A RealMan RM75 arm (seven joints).
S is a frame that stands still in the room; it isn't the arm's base.
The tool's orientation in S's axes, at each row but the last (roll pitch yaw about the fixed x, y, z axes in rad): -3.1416 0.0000 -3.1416; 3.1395 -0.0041 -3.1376; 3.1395 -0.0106 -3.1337; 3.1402 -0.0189 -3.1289; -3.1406 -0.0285 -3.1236; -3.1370 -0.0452 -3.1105; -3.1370 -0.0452 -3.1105; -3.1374 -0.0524 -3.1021; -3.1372 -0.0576 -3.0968; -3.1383 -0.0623 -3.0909
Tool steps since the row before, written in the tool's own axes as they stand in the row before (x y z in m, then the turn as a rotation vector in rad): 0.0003 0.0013 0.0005 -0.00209 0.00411 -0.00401; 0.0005 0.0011 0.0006 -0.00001 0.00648 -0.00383; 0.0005 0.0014 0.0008 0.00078 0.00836 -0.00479; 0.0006 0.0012 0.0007 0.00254 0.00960 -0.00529; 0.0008 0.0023 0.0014 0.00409 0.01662 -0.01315; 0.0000 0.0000 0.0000 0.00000 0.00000 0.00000; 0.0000 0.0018 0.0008 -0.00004 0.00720 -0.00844; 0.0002 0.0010 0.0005 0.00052 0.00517 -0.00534; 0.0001 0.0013 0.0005 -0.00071 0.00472 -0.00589; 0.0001 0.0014 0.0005 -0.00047 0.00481 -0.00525
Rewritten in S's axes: -0.0003 0.0013 -0.0005 0.00209 0.00411 0.00401; -0.0005 0.0011 -0.0006 0.00000 0.00647 0.00384; -0.0005 0.0014 -0.0008 -0.00079 0.00834 0.00482; -0.0006 0.0012 -0.0007 -0.00256 0.00956 0.00535; -0.0009 0.0023 -0.0014 -0.00401 0.01656 0.01324; 0.0000 0.0000 0.0000 0.00000 0.00000 0.00000; -0.0001 0.0018 -0.0008 0.00019 0.00725 0.00840; -0.0003 0.0010 -0.0005 -0.00045 0.00518 0.00534; -0.0002 0.0013 -0.0005 0.00083 0.00479 0.00582; -0.0002 0.0014 -0.0005 0.00055 0.00486 0.00519
